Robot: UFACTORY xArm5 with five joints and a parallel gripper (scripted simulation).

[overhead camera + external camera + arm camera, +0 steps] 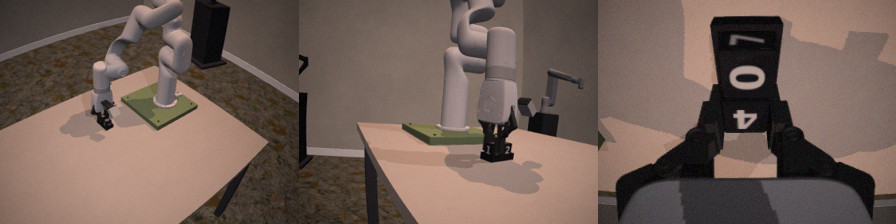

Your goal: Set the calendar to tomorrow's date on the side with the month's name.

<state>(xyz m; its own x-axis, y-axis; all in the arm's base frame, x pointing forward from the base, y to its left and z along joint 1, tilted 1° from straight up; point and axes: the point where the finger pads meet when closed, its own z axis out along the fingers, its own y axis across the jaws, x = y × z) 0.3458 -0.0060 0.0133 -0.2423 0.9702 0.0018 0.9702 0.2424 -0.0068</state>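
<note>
My gripper is now 2 cm to the right of the black calendar tray and 3 cm above it.
</note>
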